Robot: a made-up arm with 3 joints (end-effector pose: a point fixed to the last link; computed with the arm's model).
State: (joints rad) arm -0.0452 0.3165 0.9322
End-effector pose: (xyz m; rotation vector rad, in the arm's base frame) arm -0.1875 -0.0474 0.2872 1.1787 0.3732 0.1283
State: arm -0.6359 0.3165 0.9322
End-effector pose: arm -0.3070 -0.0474 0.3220 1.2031 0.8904 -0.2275
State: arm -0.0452 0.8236 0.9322
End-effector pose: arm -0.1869 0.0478 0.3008 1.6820 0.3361 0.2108
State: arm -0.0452 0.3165 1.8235
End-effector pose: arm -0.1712 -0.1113 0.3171 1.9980 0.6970 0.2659
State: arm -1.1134 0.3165 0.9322
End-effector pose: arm -0.3761 -0.0474 0.3958 1.1675 1.3025 -0.5293
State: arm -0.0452 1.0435 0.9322
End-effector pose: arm -0.1859 0.0846 0.3211 1.8999 0.3133 0.2475
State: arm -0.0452 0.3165 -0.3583
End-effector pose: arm -0.1725 -0.0374 0.1879 -0.0162 -0.0789 -0.0572
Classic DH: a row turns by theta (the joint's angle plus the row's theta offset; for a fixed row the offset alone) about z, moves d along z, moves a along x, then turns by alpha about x. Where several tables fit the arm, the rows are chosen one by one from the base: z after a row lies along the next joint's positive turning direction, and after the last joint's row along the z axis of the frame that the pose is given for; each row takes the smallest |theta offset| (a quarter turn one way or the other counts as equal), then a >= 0, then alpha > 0; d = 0 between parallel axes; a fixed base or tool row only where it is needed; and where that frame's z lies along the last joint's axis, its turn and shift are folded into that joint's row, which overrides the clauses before.
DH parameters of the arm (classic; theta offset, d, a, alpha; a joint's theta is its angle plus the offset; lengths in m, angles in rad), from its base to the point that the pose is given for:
base (fixed): 0 0.501 -0.19 1.5708
joint 1: -1.5708 0.026 0.023 -1.5708
joint 2: 0.2762 0.5283 0.1561 -0.3937
joint 3: 1.3148 -0.5196 0.0713 -1.466
tool (fixed): -1.951 -0.0445 0 0

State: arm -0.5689 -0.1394 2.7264
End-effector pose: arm -0.2139 -0.2406 0.3615 2.5018 1.2264 -0.5017
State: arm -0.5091 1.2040 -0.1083
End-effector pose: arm -0.2643 0.1820 0.3173 1.0690 0.4280 -0.3132
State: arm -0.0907 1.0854 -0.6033
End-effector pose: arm -0.1743 0.1685 0.2409 0.5149 -0.0694 -0.1922
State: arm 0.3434 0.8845 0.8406
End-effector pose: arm -0.1122 0.0656 0.3189 1.5817 0.0060 0.5096
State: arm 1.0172 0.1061 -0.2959
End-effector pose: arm 0.0805 -0.0942 0.3688 -0.1352 -1.1218 -0.1196
